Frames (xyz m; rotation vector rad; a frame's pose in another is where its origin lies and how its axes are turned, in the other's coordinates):
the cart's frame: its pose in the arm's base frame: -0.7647 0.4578 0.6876 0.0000 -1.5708 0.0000
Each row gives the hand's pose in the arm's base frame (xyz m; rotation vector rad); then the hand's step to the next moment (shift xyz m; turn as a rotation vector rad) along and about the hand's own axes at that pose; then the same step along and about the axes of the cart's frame.
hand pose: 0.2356 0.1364 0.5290 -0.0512 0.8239 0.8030
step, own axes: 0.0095 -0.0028 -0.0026 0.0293 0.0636 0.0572
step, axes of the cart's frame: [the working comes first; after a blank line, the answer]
step, axes of the arm's base frame: 0.0041 0.0030 -0.0089 0.0066 0.0825 0.0363

-0.0089 0.0030 -0.0041 0.0363 0.0825 -0.0066
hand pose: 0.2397 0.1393 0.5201 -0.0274 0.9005 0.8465
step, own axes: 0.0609 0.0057 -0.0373 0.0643 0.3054 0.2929
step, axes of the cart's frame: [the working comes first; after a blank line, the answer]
step, axes of the arm's base frame: -0.0090 0.0294 -0.0647 0.0188 0.3543 0.2394

-0.0647 0.0294 0.0090 0.2394 0.3543 -0.0188
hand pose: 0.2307 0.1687 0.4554 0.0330 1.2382 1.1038
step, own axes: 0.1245 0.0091 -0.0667 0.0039 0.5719 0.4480
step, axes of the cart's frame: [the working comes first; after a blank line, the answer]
step, axes of the arm's base frame: -0.0674 0.0545 -0.1119 -0.0306 0.5320 0.4938

-0.1119 0.0545 0.0674 0.4938 0.5320 0.0306
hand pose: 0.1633 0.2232 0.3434 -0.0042 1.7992 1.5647
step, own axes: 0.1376 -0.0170 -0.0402 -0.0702 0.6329 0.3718
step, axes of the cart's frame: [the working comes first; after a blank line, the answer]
step, axes of the arm's base frame: -0.1131 0.0229 -0.0868 -0.0437 0.4491 0.5832

-0.0868 0.0229 0.1131 0.5832 0.4491 0.0437
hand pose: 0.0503 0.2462 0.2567 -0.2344 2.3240 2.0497
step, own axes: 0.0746 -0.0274 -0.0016 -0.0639 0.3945 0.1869
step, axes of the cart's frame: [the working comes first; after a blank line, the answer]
step, axes of the arm's base frame: -0.0699 -0.0116 -0.0361 -0.0040 0.2374 0.3718

-0.0361 -0.0116 0.0699 0.3718 0.2374 0.0040
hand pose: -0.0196 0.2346 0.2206 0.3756 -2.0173 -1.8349
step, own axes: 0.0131 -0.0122 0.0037 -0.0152 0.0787 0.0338
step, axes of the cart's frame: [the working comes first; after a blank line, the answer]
step, axes of the arm's base frame: -0.0141 -0.0039 -0.0110 0.0029 0.0454 0.0742

-0.0110 -0.0039 0.0141 0.0742 0.0454 -0.0029
